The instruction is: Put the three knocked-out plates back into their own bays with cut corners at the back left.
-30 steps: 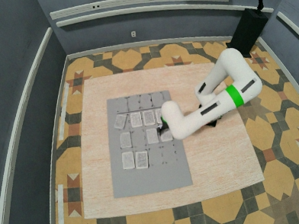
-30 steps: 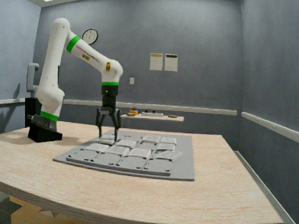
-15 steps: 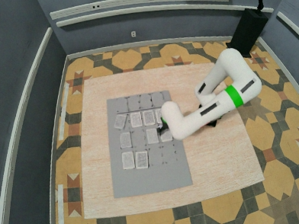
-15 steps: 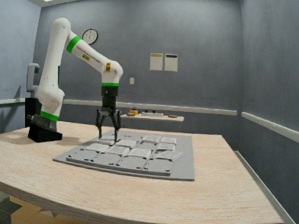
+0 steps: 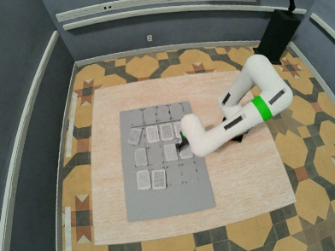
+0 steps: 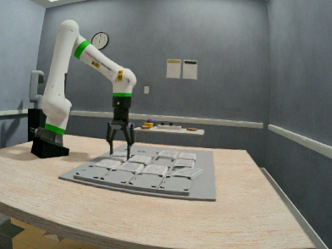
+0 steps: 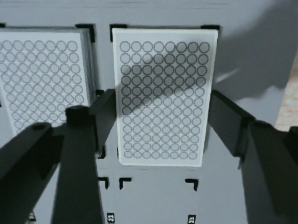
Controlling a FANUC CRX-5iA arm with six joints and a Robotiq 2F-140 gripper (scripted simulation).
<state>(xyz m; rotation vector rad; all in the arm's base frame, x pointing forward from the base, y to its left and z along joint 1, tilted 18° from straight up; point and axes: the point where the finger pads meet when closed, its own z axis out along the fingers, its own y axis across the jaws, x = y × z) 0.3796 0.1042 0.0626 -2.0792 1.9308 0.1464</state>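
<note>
Now: hand 20 mm above the plate.
</note>
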